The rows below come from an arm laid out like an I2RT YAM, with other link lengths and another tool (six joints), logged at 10 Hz.
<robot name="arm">
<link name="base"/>
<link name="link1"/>
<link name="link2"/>
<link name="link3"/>
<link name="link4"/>
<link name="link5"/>
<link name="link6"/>
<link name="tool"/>
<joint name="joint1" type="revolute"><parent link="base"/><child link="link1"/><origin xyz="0 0 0.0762" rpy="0 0 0"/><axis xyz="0 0 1"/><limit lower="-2.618" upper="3.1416"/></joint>
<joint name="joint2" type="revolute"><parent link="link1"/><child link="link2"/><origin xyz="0.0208 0.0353 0.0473" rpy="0 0 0"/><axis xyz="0 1 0"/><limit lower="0" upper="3.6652"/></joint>
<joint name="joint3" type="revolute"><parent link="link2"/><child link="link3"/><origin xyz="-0.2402 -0.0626 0" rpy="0 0 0"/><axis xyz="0 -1 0"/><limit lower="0" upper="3.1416"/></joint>
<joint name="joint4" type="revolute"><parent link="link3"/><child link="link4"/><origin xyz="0.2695 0.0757 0.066" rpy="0 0 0"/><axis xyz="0 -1 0"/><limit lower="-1.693" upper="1.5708"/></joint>
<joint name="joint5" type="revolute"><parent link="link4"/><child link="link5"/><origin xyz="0.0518 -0.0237 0.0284" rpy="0 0 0"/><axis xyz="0 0 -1"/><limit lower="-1.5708" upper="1.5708"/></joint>
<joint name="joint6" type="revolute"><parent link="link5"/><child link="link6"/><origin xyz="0.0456 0 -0.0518" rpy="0 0 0"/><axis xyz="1 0 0"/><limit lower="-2.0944" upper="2.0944"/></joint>
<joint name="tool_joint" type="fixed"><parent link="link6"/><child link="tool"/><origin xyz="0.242 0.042 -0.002" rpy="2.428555 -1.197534 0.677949"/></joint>
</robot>
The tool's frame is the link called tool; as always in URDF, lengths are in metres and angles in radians.
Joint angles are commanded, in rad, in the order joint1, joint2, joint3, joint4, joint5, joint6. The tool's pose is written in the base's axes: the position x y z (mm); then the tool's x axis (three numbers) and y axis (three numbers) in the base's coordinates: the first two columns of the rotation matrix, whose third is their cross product. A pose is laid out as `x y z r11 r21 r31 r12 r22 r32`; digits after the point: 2 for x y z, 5 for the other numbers.
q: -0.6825, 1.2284, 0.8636, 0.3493, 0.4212, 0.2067
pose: 389.32 -387.32 293.40 0.16863 -0.24820 0.95392 -0.89191 -0.45040 0.04048
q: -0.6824, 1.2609, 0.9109, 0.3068, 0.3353, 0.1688
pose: 414.84 -376.45 288.99 0.23978 -0.23128 0.94288 -0.84604 -0.52612 0.08610
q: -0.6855, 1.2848, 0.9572, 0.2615, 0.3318, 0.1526
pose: 418.56 -380.34 288.48 0.26952 -0.23671 0.93345 -0.84233 -0.52775 0.10938
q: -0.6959, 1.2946, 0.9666, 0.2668, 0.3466, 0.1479
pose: 413.13 -388.93 290.52 0.26441 -0.23751 0.93471 -0.85510 -0.50593 0.11333
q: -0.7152, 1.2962, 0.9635, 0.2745, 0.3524, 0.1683
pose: 404.44 -398.17 291.21 0.23947 -0.25145 0.93778 -0.87012 -0.48411 0.09239
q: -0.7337, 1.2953, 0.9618, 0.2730, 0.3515, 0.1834
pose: 396.93 -405.28 290.78 0.22385 -0.26389 0.93822 -0.87989 -0.46871 0.07810
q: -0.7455, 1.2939, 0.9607, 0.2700, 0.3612, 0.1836
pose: 389.51 -411.28 289.92 0.22020 -0.27004 0.93733 -0.88959 -0.44981 0.07939
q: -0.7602, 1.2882, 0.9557, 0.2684, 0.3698, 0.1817
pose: 380.38 -417.42 289.39 0.21645 -0.27452 0.93690 -0.89955 -0.42903 0.08211
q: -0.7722, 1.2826, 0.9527, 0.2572, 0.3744, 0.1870
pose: 373.08 -421.60 287.11 0.21322 -0.28560 0.93433 -0.90656 -0.41439 0.08021
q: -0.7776, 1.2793, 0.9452, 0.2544, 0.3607, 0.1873
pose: 373.32 -420.65 283.34 0.21932 -0.28920 0.93181 -0.90279 -0.42231 0.08142
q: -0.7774, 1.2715, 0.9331, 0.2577, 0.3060, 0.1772
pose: 385.11 -410.12 280.61 0.24121 -0.27582 0.93045 -0.87741 -0.47166 0.08764
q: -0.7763, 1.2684, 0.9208, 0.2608, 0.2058, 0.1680
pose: 407.26 -390.40 275.13 0.27412 -0.25476 0.92734 -0.82441 -0.55876 0.09019
